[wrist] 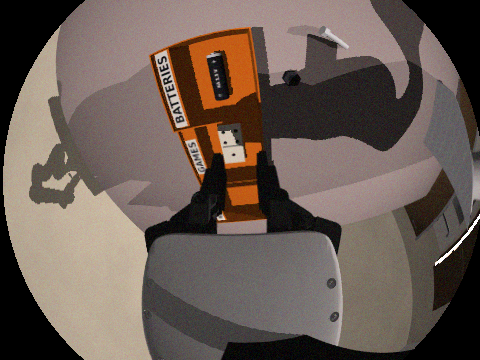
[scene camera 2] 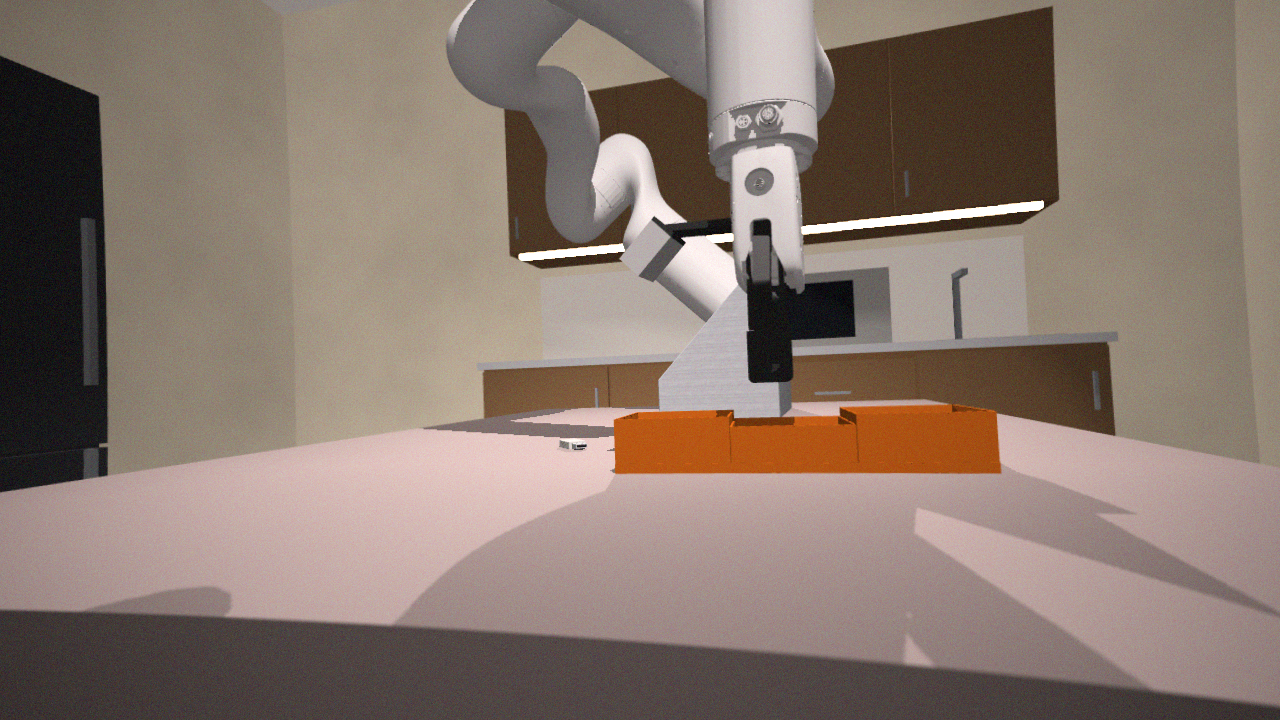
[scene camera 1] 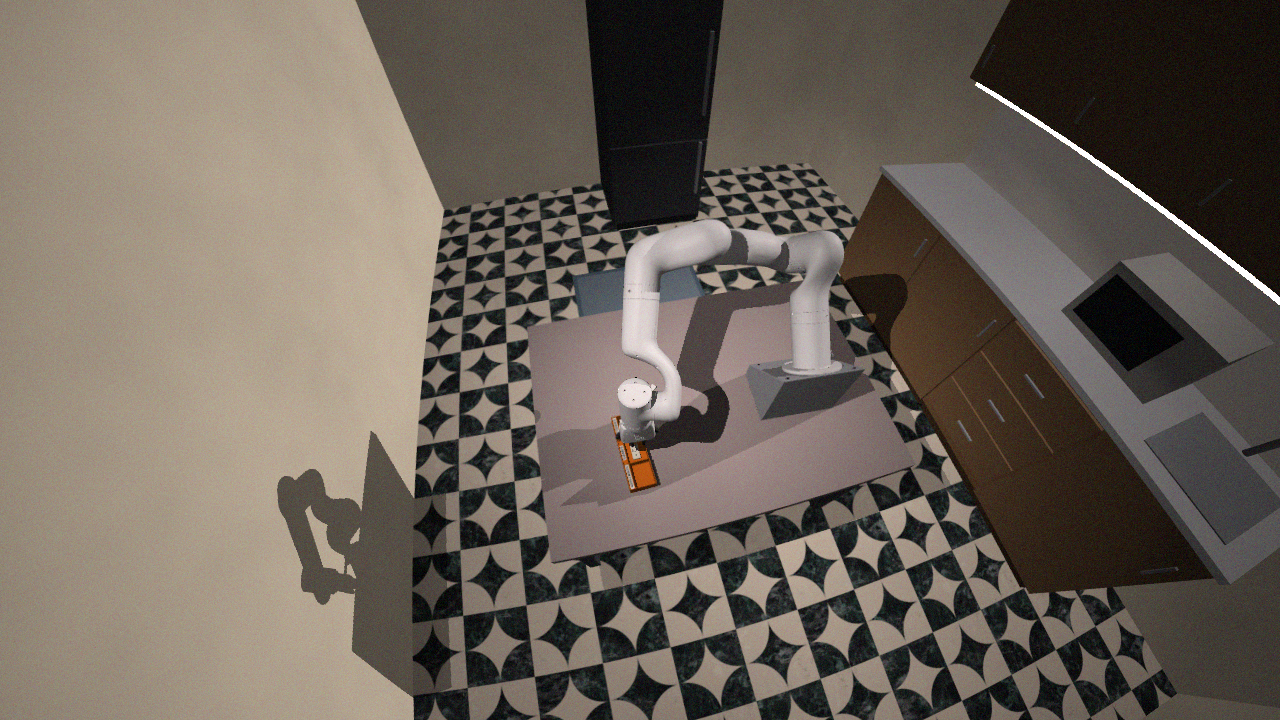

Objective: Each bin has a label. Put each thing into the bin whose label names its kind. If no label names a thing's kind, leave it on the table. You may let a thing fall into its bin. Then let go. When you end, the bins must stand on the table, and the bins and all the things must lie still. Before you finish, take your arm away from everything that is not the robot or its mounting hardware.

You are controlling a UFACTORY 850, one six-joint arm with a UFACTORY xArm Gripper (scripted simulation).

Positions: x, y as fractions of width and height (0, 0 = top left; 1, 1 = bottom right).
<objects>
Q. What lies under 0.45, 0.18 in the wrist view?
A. A black battery.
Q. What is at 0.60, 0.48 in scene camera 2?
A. My gripper.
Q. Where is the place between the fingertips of my gripper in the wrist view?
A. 0.50, 0.46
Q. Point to a white domino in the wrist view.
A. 0.48, 0.38
</objects>
